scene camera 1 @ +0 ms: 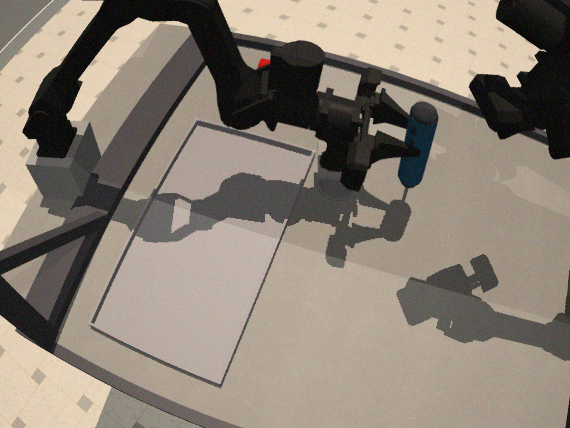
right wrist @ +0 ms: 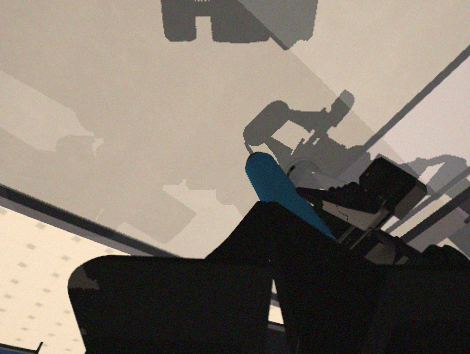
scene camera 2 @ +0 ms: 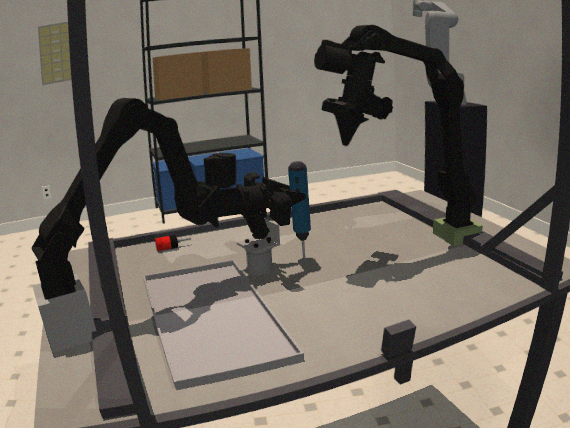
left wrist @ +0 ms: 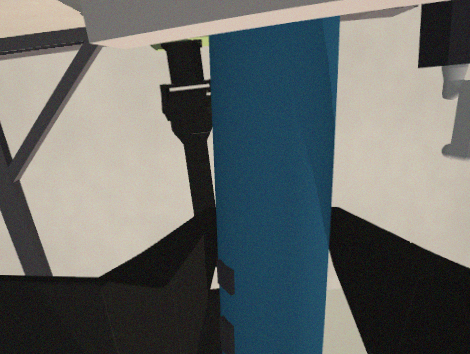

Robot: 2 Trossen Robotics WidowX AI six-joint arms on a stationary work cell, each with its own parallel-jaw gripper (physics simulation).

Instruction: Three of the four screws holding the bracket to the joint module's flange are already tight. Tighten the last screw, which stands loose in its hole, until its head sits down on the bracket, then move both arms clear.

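Pixels of known places: left gripper, fingertip midpoint: (scene camera 1: 420, 141) (scene camera 2: 300, 193) (left wrist: 271, 218); right gripper, fingertip midpoint: (scene camera 1: 500, 136) (right wrist: 265, 211) (scene camera 2: 345, 145); left arm's base, link origin: (scene camera 1: 56, 142) (scene camera 2: 58, 289); right arm's base, link origin: (scene camera 2: 458, 222) (left wrist: 182, 44).
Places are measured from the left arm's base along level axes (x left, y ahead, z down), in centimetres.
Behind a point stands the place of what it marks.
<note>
My left gripper (scene camera 1: 414, 136) {x 1.4, y 57.5, z -6.3 cm} (scene camera 2: 300, 198) {x 1.4, y 57.5, z -6.3 cm} (left wrist: 271, 218) {x 1.4, y 57.5, z -6.3 cm} is shut on the blue screwdriver (scene camera 1: 418, 150) (scene camera 2: 299, 210) {x 0.1, y 56.1, z -2.8 cm} (left wrist: 275, 150) {x 1.8, y 55.4, z -3.2 cm} (right wrist: 267, 177) {x 0.5, y 59.2, z -3.0 cm}, held nearly upright, its thin bit pointing down close above the table. Whether the bit touches the table is unclear. The grey joint module (scene camera 2: 259, 259) (right wrist: 312, 175) stands left of the bit in scene camera 2. The bracket's upright plate (scene camera 2: 274, 233) {x 1.5, y 50.1, z 1.5 cm} shows beside dark screw heads; the left wrist overhangs them. Which screw is loose cannot be told. My right gripper (scene camera 2: 346, 142) {x -4.7, y 65.7, z -17.0 cm} (right wrist: 265, 211) {x -4.7, y 65.7, z -17.0 cm} is shut and empty, high above the table.
A shallow tray (scene camera 1: 255, 138) {x 11.0, y 33.0, z 9.4 cm} (scene camera 2: 240, 371) {x -29.3, y 23.0, z 9.2 cm} lies left of the module. A red cylinder with a black end (scene camera 2: 164, 243) {x 27.7, y 32.9, z 7.9 cm} lies on its side near the back edge. Dark frame posts and table rails border the cell. A black block (scene camera 2: 398, 338) {x -41.8, y 45.6, z 5.9 cm} is on the front rail.
</note>
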